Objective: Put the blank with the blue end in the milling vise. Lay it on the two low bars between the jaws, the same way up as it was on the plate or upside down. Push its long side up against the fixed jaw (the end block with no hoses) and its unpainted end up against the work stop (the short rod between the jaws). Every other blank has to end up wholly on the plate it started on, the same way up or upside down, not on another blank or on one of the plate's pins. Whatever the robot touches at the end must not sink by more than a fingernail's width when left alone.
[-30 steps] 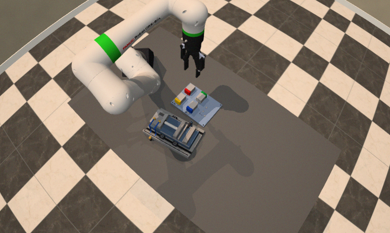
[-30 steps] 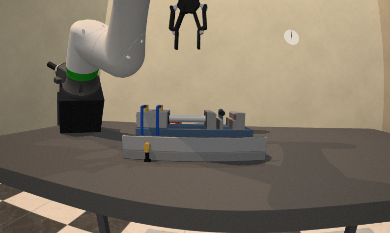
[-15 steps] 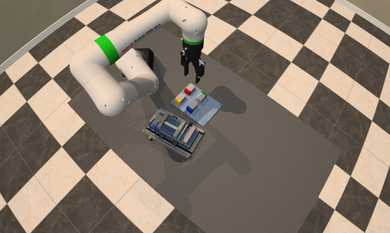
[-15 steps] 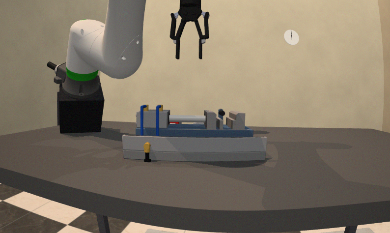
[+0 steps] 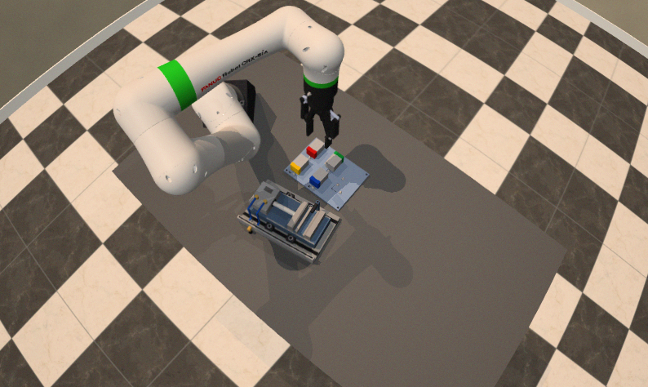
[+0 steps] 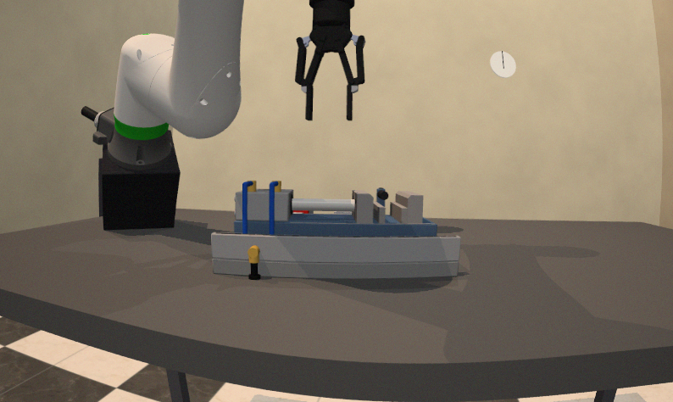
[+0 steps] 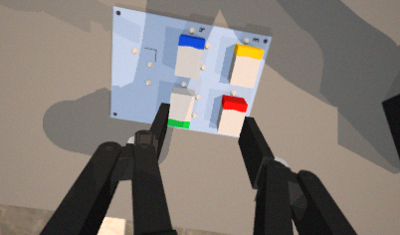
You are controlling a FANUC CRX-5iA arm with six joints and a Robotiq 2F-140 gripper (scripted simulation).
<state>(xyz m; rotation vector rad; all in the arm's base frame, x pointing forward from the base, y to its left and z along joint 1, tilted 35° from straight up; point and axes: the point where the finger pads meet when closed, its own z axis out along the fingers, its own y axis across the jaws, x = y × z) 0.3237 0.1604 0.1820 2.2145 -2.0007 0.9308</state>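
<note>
Now: hand 22 cm above the blue-ended blank, 3 cm to the left of it and 3 cm short of it. The rest, counted from my hand: green-ended blank (22 cm below, 6 cm to the left, 3 cm ahead); then red-ended blank (22 cm below, 6 cm to the left, 6 cm behind); then yellow-ended blank (22 cm below, 6 cm behind, 3 cm to the right).
</note>
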